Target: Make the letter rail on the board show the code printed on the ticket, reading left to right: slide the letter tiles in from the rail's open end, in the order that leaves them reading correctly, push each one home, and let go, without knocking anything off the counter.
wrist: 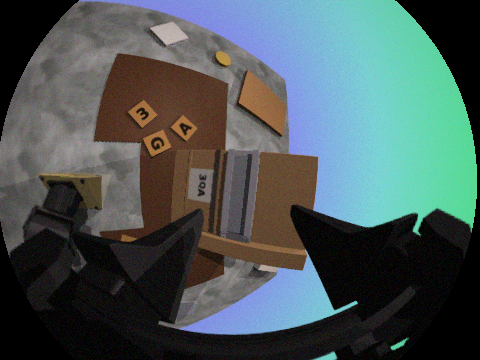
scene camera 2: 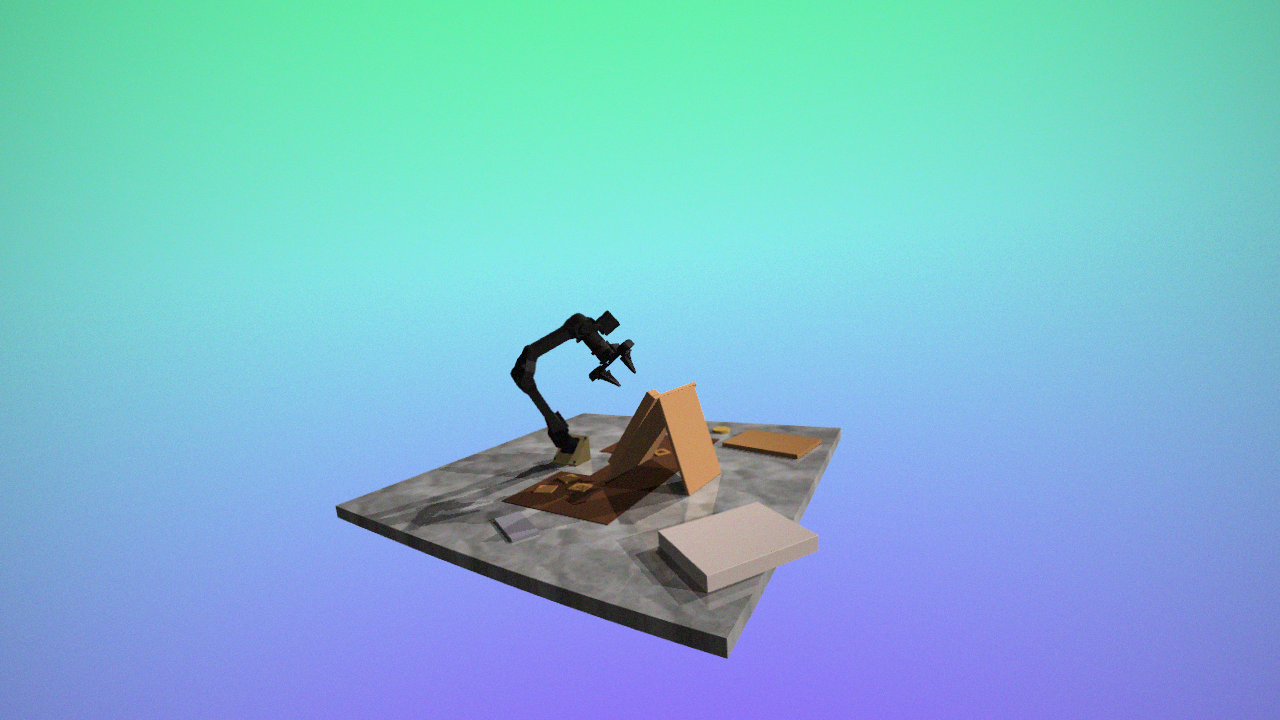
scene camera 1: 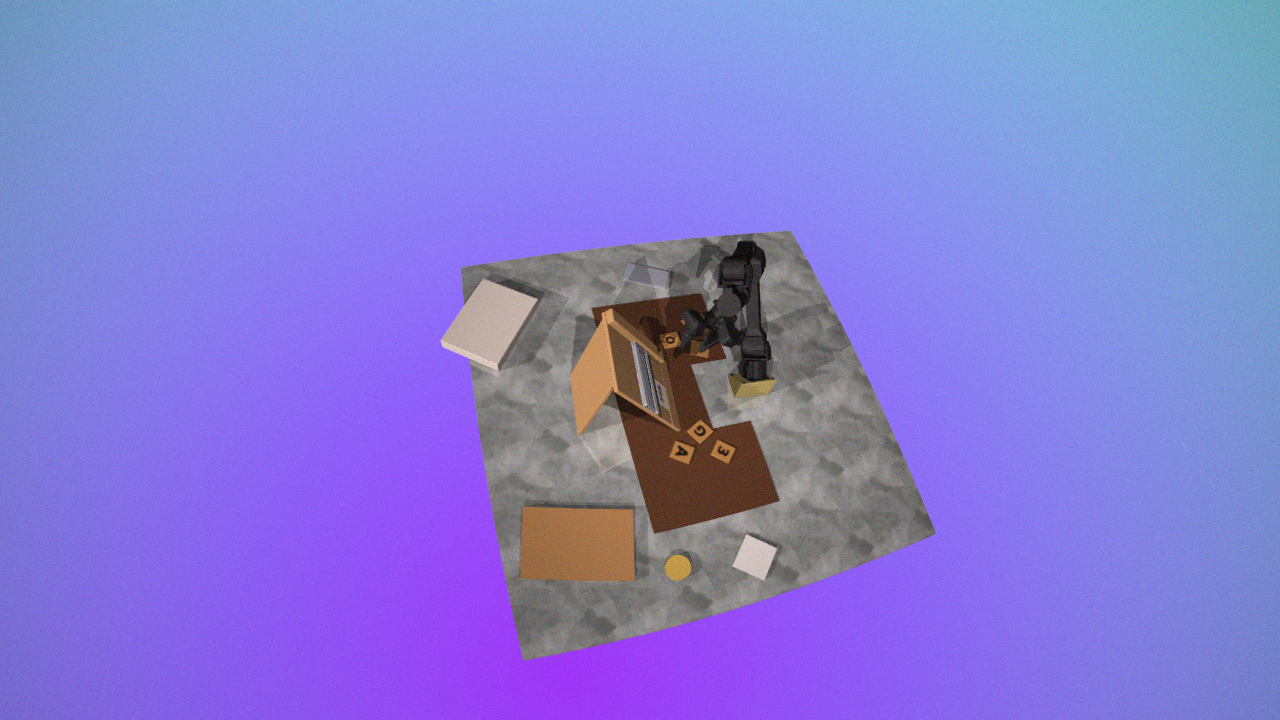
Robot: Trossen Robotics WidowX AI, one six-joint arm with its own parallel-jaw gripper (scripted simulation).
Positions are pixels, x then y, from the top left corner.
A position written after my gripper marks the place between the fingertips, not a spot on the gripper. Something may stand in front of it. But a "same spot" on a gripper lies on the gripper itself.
my gripper: wrist; scene camera 2; scene camera 1 690, 349
flat orange panel: wrist 255, 97; scene camera 2 770, 443; scene camera 1 573, 544
same spot on brown mat: [wrist: 171, 91] = [scene camera 2: 662, 443]
same spot on my gripper: [scene camera 2: 604, 375] = [wrist: 176, 308]
